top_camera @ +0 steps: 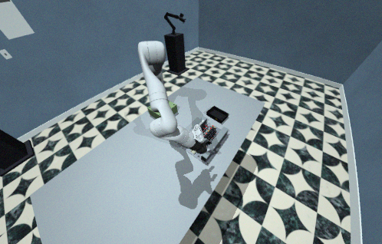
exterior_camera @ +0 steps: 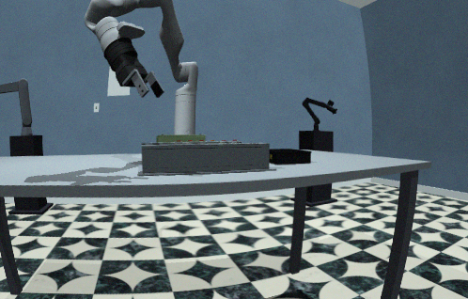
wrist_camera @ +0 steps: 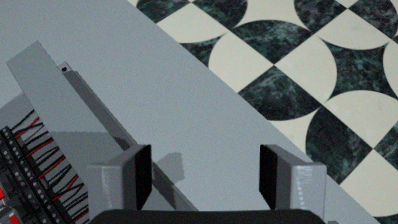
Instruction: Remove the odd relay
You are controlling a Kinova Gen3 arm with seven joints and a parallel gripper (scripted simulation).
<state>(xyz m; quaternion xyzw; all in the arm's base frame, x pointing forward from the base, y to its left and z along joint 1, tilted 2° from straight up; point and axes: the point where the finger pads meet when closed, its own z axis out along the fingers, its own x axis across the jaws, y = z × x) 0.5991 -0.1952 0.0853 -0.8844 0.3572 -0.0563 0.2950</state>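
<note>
The K54 relay is 18 cm to the left of my hand, 14 cm below it and 12 cm behind it. From my hand the other things lie so: K52 relay: 24 cm to the left, 14 cm below, 12 cm behind; then relay panel: 16 cm below, 14 cm to the left, 12 cm behind; then K53 relay: 21 cm to the left, 14 cm below, 12 cm behind.
</note>
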